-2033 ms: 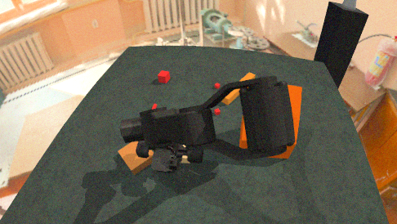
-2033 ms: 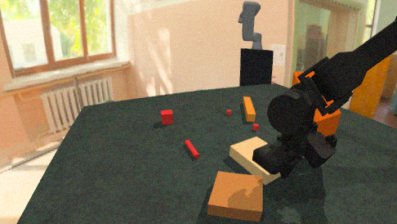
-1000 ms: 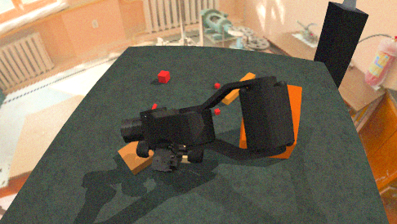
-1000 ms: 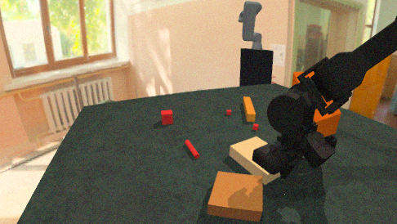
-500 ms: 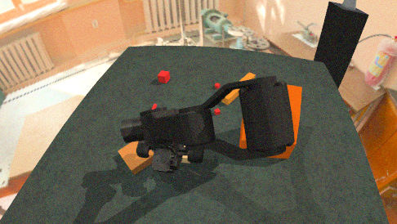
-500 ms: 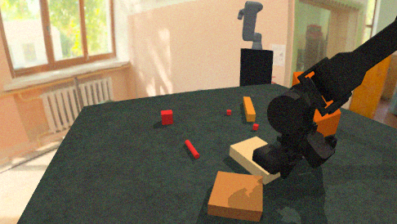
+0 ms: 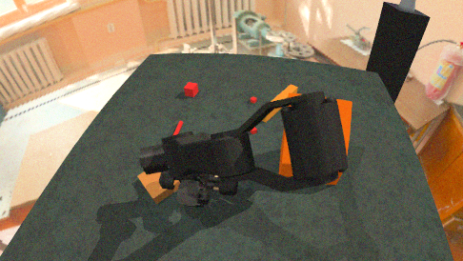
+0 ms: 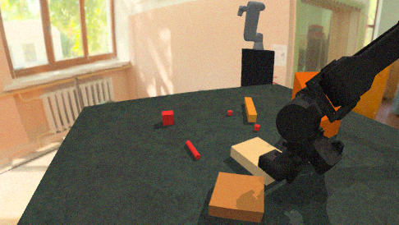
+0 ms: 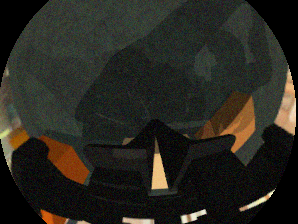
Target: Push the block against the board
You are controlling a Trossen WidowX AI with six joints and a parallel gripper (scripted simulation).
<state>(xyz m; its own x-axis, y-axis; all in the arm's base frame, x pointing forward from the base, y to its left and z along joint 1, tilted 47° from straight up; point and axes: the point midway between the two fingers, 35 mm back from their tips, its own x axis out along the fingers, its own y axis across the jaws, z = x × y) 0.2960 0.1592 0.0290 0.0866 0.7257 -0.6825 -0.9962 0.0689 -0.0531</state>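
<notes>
Right now my gripper tip is 100 mm to the left of the board and 10 mm below it. The rest, counted from my gripper tip: square block: 130 mm ahead, 30 mm to the right, 10 mm above; orange bar: 210 mm behind, 390 mm to the right, 10 mm above; red stick: 130 mm ahead, 240 mm to the right.
</notes>
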